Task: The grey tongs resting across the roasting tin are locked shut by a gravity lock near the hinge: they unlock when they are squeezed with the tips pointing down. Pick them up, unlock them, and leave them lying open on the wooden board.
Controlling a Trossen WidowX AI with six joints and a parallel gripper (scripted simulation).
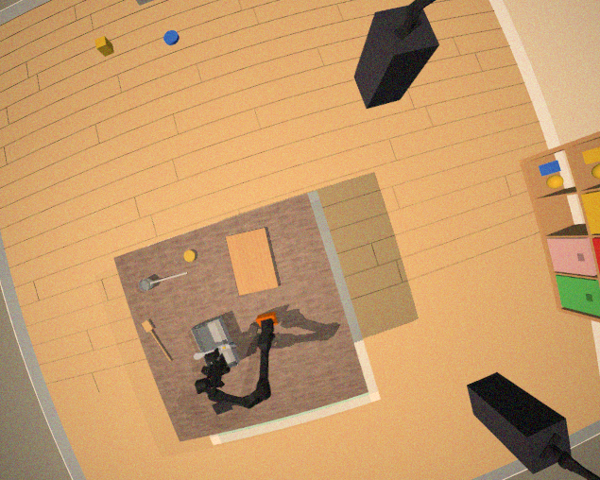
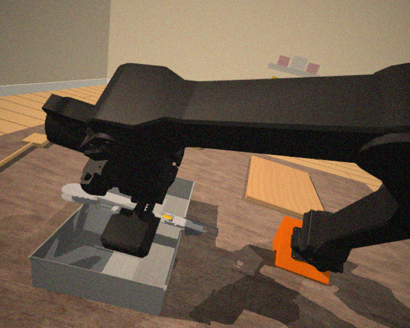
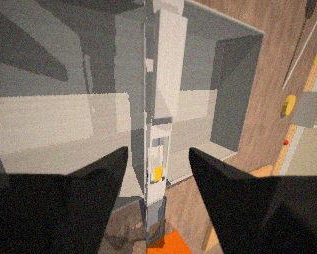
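The yellow lock piece lies 30 mm behind my gripper tip, 10 mm to the right of it and 10 mm below it. Also, from my gripper tip: black spatula 380 mm to the left, 80 mm ahead, 70 mm below; wooden board 430 mm to the right, 340 mm behind, 70 mm below; grey roasting tin 50 mm below, 30 mm ahead, 20 mm to the right.
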